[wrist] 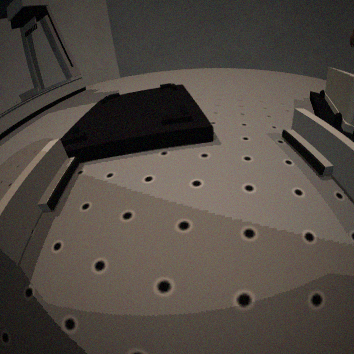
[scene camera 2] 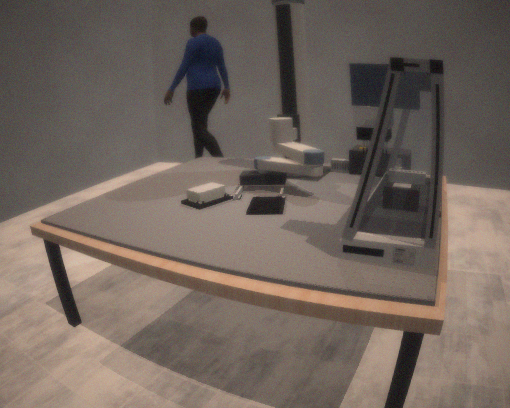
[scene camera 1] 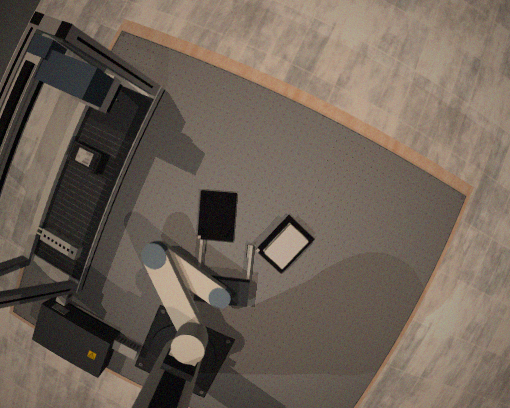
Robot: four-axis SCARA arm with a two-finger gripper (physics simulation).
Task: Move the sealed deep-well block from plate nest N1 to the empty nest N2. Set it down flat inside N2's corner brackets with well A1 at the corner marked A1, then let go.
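Frame: origin at the arm's base, x left, y back, z up, level; millimetres.
Where they show: gripper, fingertip midpoint: [wrist: 179, 129] [scene camera 2: 258, 196] [scene camera 1: 226, 242]; arm's base, origin of the base link: [scene camera 2: 298, 174].
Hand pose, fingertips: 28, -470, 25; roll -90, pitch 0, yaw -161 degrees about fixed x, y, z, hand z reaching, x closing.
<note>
Things, the pixels of their centre, and the offset from my fingertips, as dx, dy, dz. "spot": a spot on its surface instead. Level surfaces: height alone.
- white sealed block, body centre: [scene camera 1: 285, 245] [scene camera 2: 206, 192] -181, -75, +20
- black plate nest, body centre: [scene camera 1: 285, 244] [scene camera 2: 206, 198] -181, -75, -2
- black nest, body centre: [wrist: 133, 107] [scene camera 1: 216, 216] [scene camera 2: 266, 204] +66, -64, -4
- grey perforated mat, its level: dz -12
- tall framed machine, surface spot: [scene camera 2: 436, 165] spot: +661, -381, +247
- controller box, surface spot: [scene camera 1: 75, 340] spot: +349, +569, +102
The white sealed block [scene camera 1: 286, 246] [scene camera 2: 206, 192] [wrist: 342, 92] lies flat in a black plate nest [scene camera 1: 289, 220] [scene camera 2: 192, 204] [wrist: 321, 107], turned at an angle to the other nest. That other black nest [scene camera 1: 218, 216] [scene camera 2: 266, 205] [wrist: 145, 120] is empty, with low corner brackets showing in the wrist view. The nest labels and the A1 mark cannot be read. My gripper [scene camera 1: 226, 245] [scene camera 2: 260, 196] [wrist: 179, 129] is open and empty, low over the mat. Its left fingertip is near the empty nest's near-left corner; its right fingertip is close beside the block's nest.
The grey perforated mat [scene camera 1: 350, 190] [scene camera 2: 150, 225] covers the table. A tall framed machine [scene camera 1: 132, 122] [scene camera 2: 436, 165] stands on the empty nest's side, with a small dark box [scene camera 1: 90, 158] [scene camera 2: 401, 196] inside. A controller box [scene camera 1: 75, 340] is near the arm base [scene camera 1: 215, 350]. A person [scene camera 2: 203, 65] is behind the table.
</note>
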